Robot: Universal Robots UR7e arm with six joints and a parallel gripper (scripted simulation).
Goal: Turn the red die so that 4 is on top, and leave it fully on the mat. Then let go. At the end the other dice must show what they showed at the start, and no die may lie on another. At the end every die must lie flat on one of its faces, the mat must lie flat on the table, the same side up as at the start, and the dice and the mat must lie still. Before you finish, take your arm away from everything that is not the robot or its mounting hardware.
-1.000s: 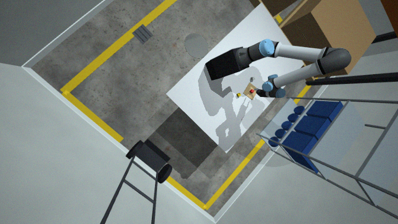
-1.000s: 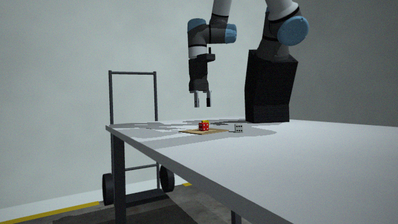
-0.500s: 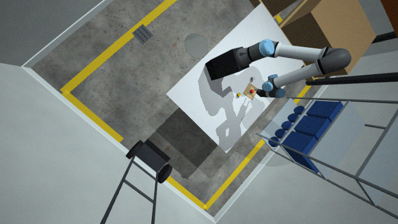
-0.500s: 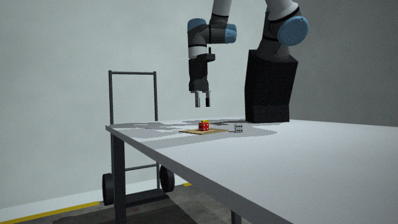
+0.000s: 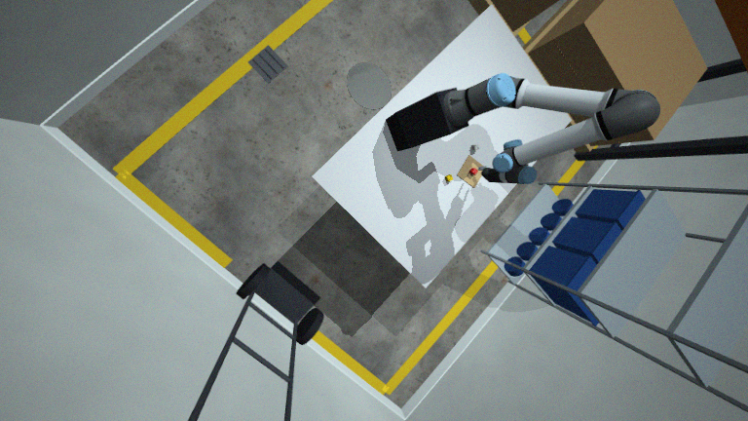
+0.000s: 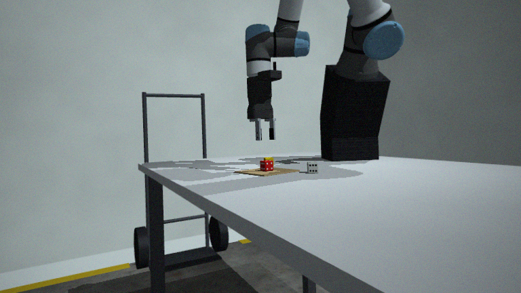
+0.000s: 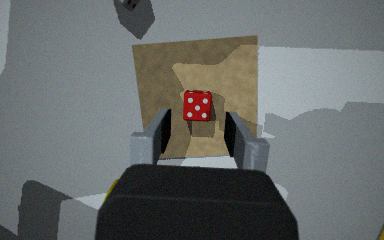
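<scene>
Now: the red die 9 cm below my hand. From my hand the other things lie so: yellow die: 8 cm behind, 14 cm to the right, 10 cm below; then white die: 9 cm behind, 11 cm to the left, 10 cm below; then tan mat: 11 cm below.
</scene>
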